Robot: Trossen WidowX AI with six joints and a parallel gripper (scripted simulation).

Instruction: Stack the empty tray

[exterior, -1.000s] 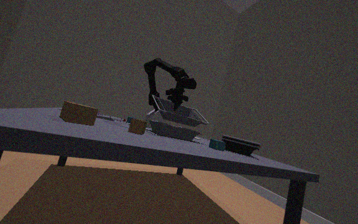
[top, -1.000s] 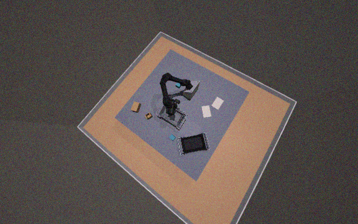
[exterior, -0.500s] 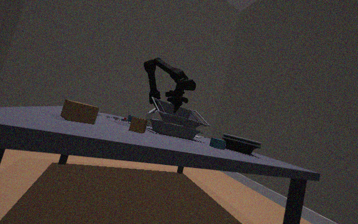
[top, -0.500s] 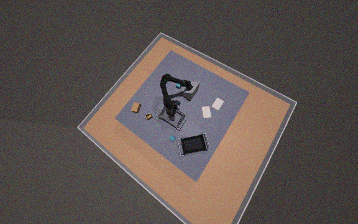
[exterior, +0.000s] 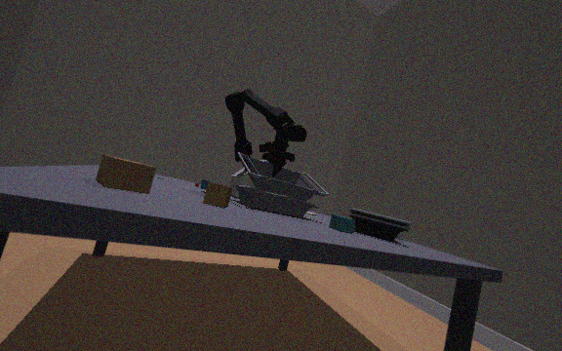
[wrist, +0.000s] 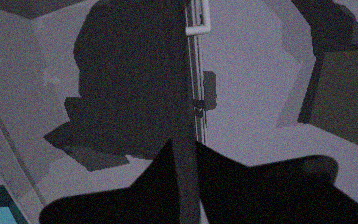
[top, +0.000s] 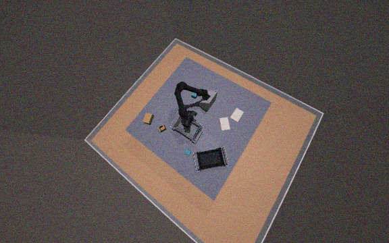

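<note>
The grey tray is 8 cm ahead of my gripper tip and 1 cm to the left of it.
</note>
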